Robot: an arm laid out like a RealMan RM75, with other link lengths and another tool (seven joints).
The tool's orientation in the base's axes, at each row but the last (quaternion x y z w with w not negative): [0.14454 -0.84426 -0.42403 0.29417]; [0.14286 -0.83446 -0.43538 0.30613]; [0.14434 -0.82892 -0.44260 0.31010]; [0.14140 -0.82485 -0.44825 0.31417]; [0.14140 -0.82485 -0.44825 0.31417]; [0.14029 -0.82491 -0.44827 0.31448]
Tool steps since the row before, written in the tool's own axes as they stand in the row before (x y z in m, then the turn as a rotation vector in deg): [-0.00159 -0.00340 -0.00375 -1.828 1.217 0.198]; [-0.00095 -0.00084 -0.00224 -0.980 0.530 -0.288]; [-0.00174 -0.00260 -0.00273 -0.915 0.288 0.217]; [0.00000 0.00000 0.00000 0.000 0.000 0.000]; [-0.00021 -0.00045 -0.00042 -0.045 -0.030 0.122]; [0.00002 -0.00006 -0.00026 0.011 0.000 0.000]
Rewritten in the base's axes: [0.00355 -0.00362 -0.00157 1.319 1.756 0.198]; [0.00213 -0.00144 -0.00008 0.954 0.618 0.178]; [0.00299 -0.00234 -0.00168 0.572 0.773 -0.207]; [0.00000 0.00000 0.00000 0.000 0.000 0.000]; [0.00041 -0.00042 -0.00029 -0.046 0.086 -0.091]; [0.00015 -0.00021 0.00006 -0.008 -0.006 0.004]
